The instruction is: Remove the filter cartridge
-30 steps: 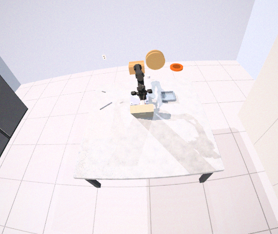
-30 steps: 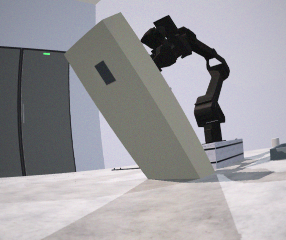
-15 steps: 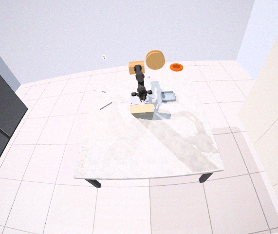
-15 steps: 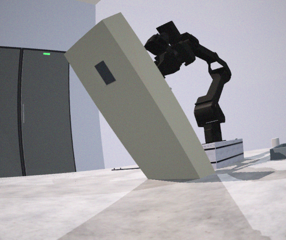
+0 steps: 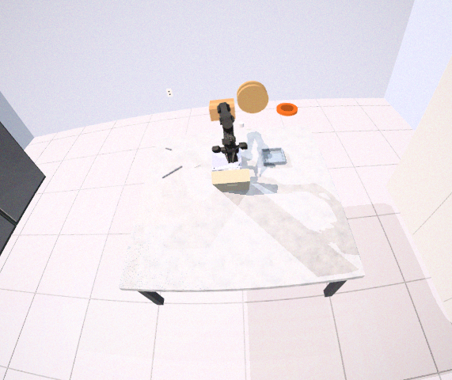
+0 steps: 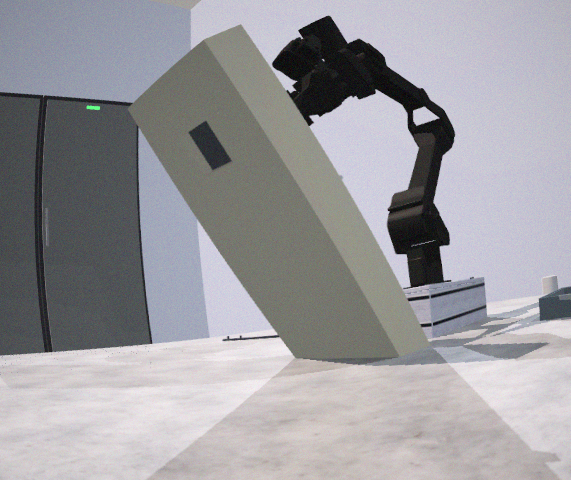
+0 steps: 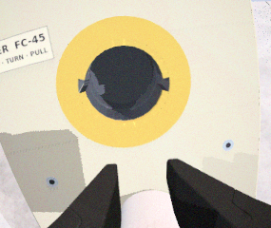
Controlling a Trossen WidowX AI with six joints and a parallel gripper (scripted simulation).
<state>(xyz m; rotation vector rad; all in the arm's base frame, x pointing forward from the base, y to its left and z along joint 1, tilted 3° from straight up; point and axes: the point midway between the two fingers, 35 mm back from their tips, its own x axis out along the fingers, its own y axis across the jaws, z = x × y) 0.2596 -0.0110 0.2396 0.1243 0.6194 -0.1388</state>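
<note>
Now: the round filter cartridge 80 mm below my gripper tip and 20 mm behind it. Round my gripper tip: grey tray 320 mm behind, 310 mm to the left, 290 mm below.
</note>
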